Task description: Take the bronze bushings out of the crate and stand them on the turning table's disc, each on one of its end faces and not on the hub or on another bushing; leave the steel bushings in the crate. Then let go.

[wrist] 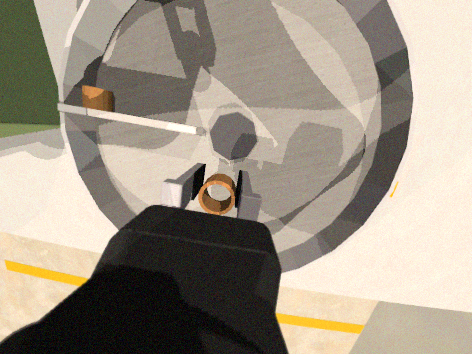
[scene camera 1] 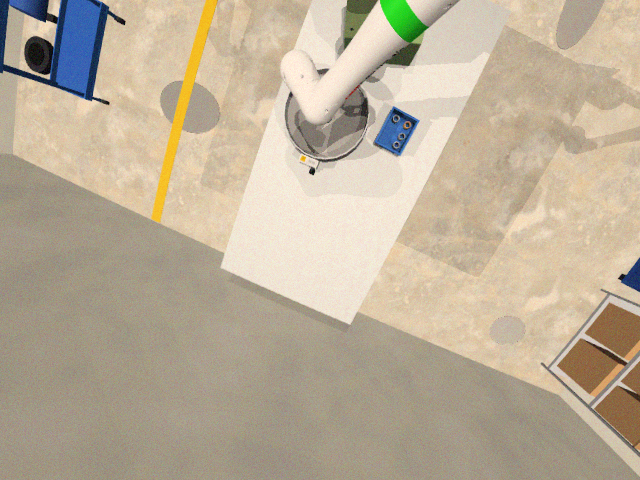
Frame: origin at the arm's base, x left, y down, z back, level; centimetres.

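Seen in the pictures: gripper, fingertip midpoint: (wrist: 221, 178).
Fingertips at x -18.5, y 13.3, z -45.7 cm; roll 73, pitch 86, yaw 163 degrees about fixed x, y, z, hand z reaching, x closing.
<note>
A point is followed by its place in that frame.
My gripper (wrist: 221, 178) {x -18.5, y 13.3, z -45.7 cm} is shut on a bronze bushing (wrist: 216, 206) {x -21.1, y 12.8, z -45.6 cm} and holds it over the turning table's disc (scene camera 1: 310, 139) {x -18.9, y 22.1, z -59.0 cm} (wrist: 330, 100) {x -8.7, y 22.1, z -58.2 cm}, beside the hub (wrist: 233, 135) {x -14.6, y 21.3, z -46.1 cm}. The gap below the held bushing is hard to judge. Another bronze bushing (wrist: 97, 99) {x -12.1, y 19.3, z -29.2 cm} is on the disc near the rim at the left of the wrist view; its side wall shows, its end faces are unclear. The blue crate (scene camera 1: 387, 129) {x 16.6, y 26.9, z -41.0 cm} holds one bronze bushing (scene camera 1: 407, 125) {x 25.5, y 25.6, z -35.7 cm} and three steel-looking ones (scene camera 1: 395, 118) {x 18.7, y 26.3, z -34.3 cm} (scene camera 1: 401, 136) {x 23.4, y 24.8, z -42.7 cm} (scene camera 1: 396, 144) {x 23.8, y 24.9, z -46.2 cm}. The arm hides the gripper in the scene view.
A thin pale bar (wrist: 145, 121) {x -14.1, y 18.1, z -35.9 cm} reaches from the rim over the disc towards the hub, close by the bushing on the disc. A small white box (scene camera 1: 309, 161) {x -15.8, y 21.6, z -69.6 cm} is at the turning table's edge. A green plate (scene camera 1: 356, 23) {x -12.5, y 6.2, z -11.8 cm} lies behind it on the white table (scene camera 1: 320, 232) {x 1.9, y 27.4, z -104.6 cm}.
</note>
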